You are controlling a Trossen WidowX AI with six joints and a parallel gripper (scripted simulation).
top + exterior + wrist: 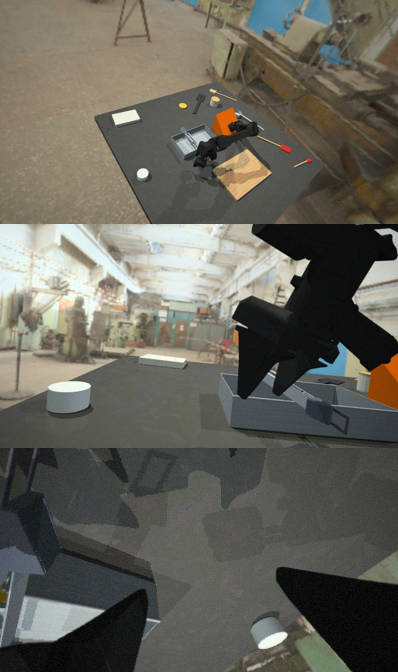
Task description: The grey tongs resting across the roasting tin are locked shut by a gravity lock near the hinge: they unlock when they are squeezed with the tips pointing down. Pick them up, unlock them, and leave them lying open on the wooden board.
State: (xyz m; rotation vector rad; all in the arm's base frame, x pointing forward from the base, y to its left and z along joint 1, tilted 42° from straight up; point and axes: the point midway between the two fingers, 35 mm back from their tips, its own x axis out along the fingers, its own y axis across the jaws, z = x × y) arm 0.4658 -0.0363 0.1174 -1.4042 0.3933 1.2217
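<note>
The grey roasting tin is 170 mm behind my gripper tip, 150 mm to the right of it and 60 mm below it. From my gripper tip the other things lie so: cream block: 90 mm ahead, 650 mm to the right, 70 mm below; wooden board: 240 mm behind, 240 mm to the left, 80 mm below; white puck: 270 mm ahead, 160 mm to the right, 70 mm below.
</note>
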